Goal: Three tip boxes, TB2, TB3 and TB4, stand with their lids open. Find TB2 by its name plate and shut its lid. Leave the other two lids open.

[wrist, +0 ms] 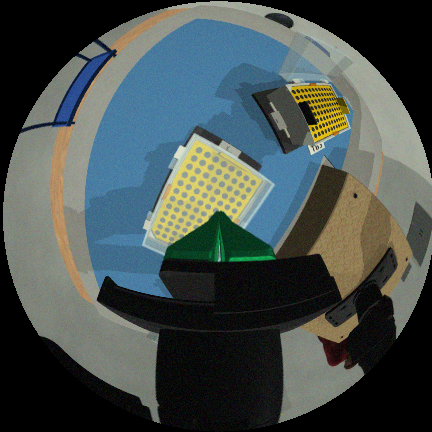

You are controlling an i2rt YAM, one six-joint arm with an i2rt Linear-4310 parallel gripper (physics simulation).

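Frame: origin at the arm's base, x ahead, y left, z up, level; metres.
Where they show: gripper, fingertip midpoint: (218,216); arm's base, link origin: (364,291).
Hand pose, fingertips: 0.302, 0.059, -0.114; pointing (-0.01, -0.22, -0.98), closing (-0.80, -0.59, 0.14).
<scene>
Each offset is from my fingertips to the top centre of the thing, as dx, dy, dz. "spot": to the spot under its first point. Level surfaces: height alone.
A tip box {+0.000, +0.007, -0.001} (200,185) with a pale yellow, holed rack lies in the middle of the view. A clear lid seems to lie flat over it; its name plate does not show. A second tip box {-0.034, -0.207, -0.004} (322,112) with a brighter yellow rack stands at the upper right. Its name plate {spot: -0.099, -0.177, -0.077} (316,148) reads TB3, and its clear lid {spot: +0.045, -0.176, +0.034} (300,57) stands open on its far side. A third box does not show. My gripper (218,216) is shut and empty. Its green fingertips overlap the lower edge of the near box in view; whether they touch it I cannot tell.
The boxes are on a blue mat {dz -0.079} (145,85). A tan board (345,225) with a dark side and a black bracket (362,290) stands at the right. A blue panel (82,87) with dark bars is at the upper left. A dark round object (279,20) is at the top.
</scene>
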